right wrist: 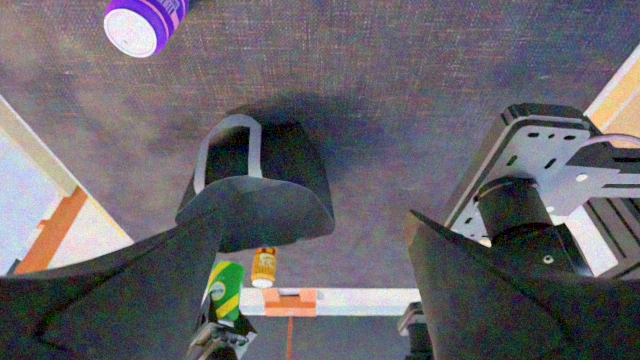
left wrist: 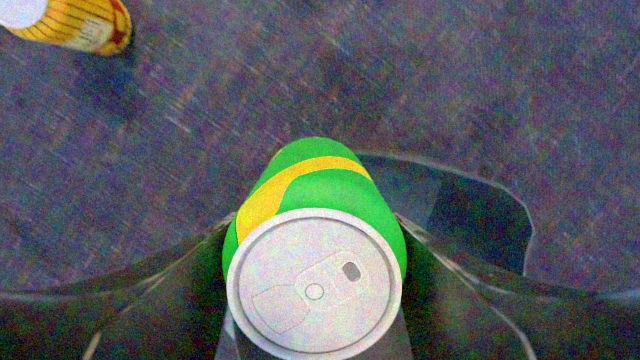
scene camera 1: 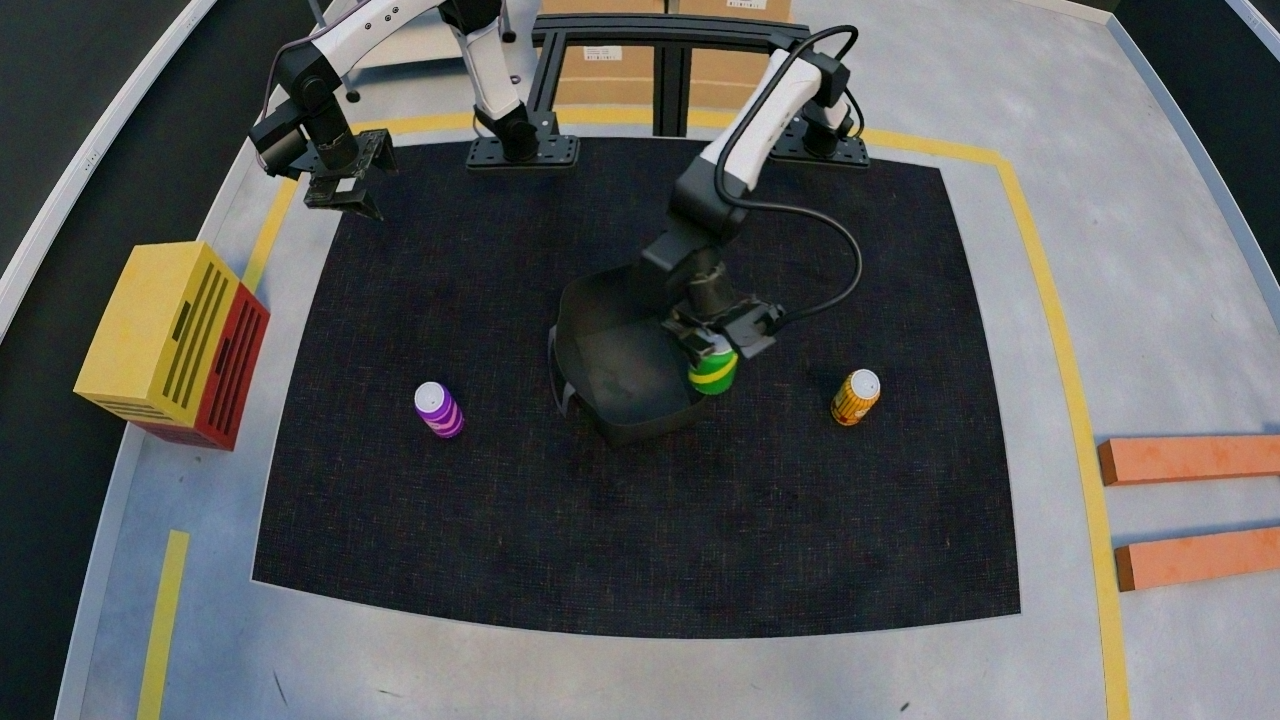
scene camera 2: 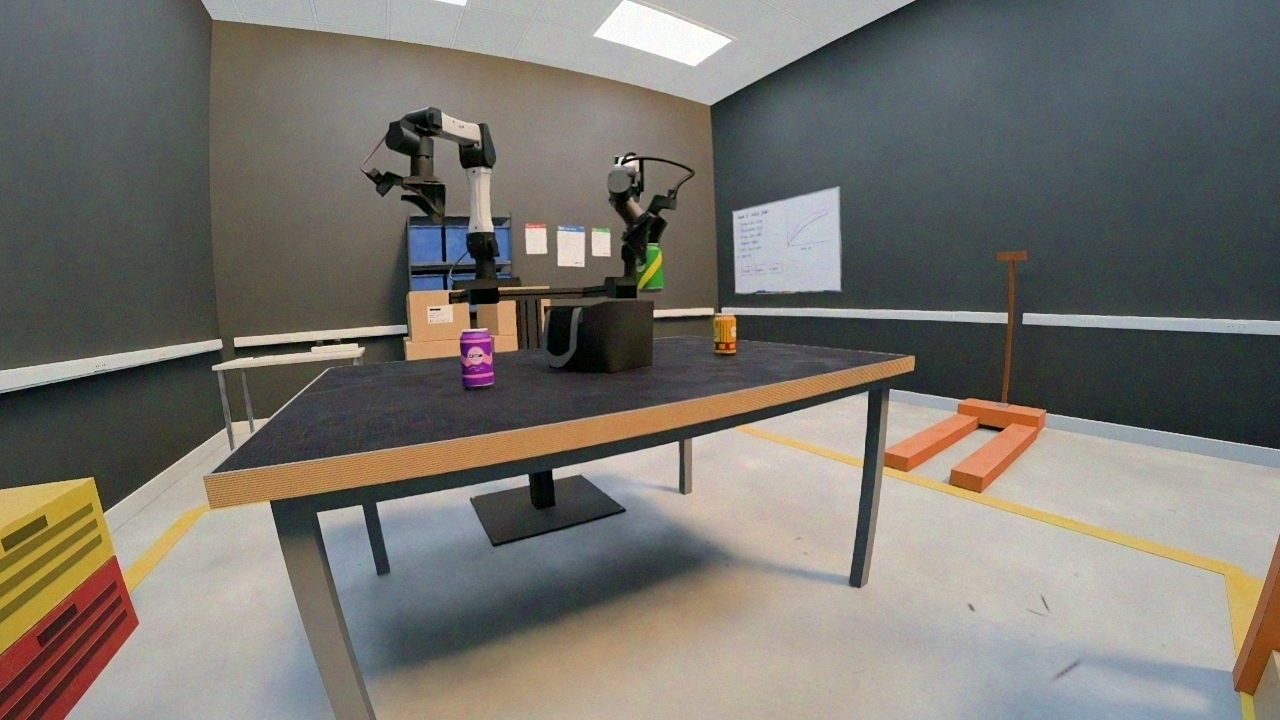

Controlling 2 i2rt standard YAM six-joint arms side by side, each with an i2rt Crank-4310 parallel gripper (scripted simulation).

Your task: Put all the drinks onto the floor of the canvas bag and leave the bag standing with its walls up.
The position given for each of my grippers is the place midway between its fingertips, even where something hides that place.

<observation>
I see my left gripper point(scene camera 2: 649, 263), my right gripper point(scene camera 1: 388, 197) and a purple can point(scene camera 2: 475, 345).
My left gripper also shows in the right wrist view point(right wrist: 221, 298) and in the left wrist view point(left wrist: 315, 218). My right gripper is seen too in the right wrist view point(right wrist: 313, 214) and in scene camera 2 point(scene camera 2: 440, 221).
</observation>
